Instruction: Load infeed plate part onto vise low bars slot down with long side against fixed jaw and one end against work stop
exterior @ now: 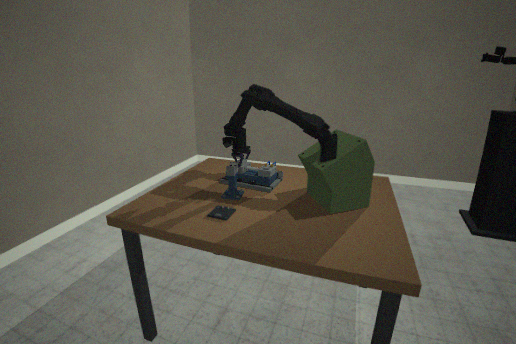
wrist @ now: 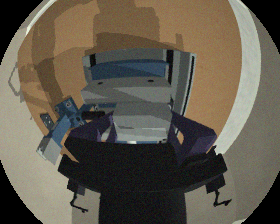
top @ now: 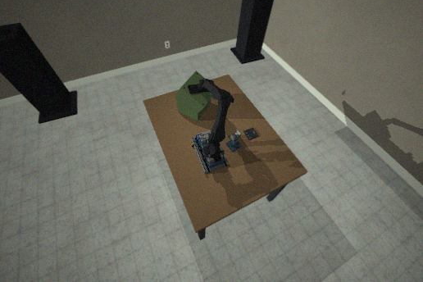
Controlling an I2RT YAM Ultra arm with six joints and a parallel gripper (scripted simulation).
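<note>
Now: the part right at my hand. Also, from my hand: vise (7 cm behind, 5 cm below, 2 cm to the left); infeed plate (39 cm to the left, 11 cm behind, 9 cm below).
</note>
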